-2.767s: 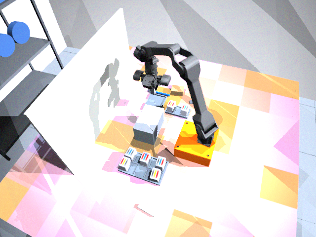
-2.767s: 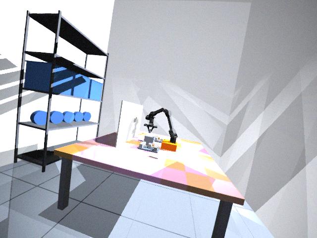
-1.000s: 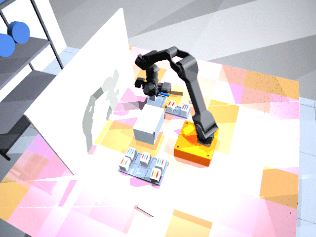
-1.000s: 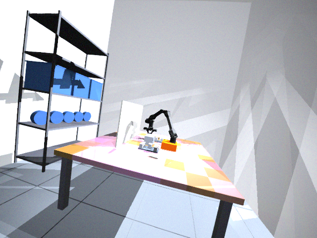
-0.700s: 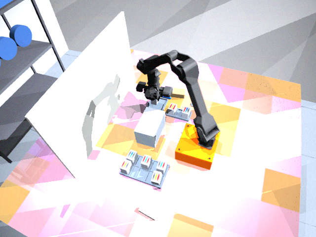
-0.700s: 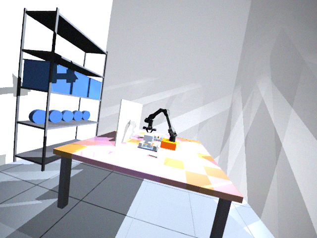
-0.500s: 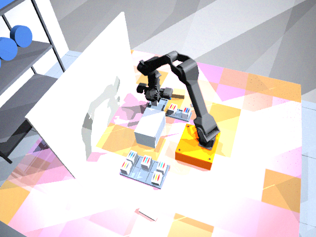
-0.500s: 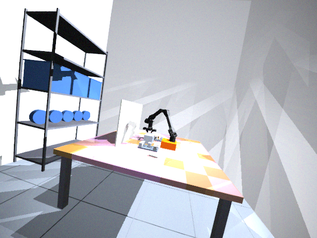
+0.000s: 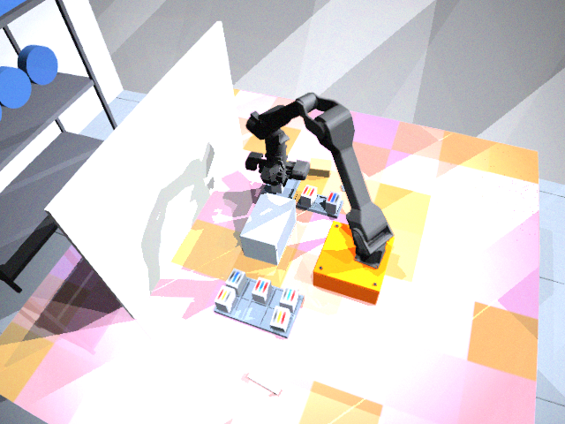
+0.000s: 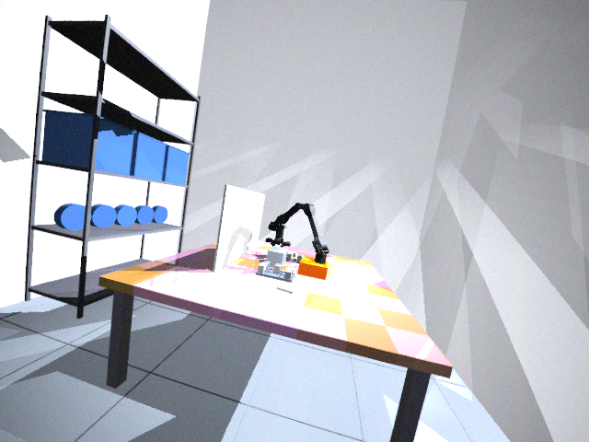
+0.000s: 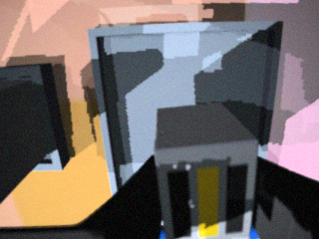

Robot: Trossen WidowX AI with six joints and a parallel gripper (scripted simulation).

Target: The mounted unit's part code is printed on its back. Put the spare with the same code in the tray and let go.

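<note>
Now: the spare block 2 cm above my gripper tip. The rest, counted from my gripper tip: white mounted unit (6 cm behind, 18 cm to the left, 2 cm above); white upright panel (18 cm ahead, 21 cm to the left, 20 cm above); shallow grey tray (2 cm below).
</note>
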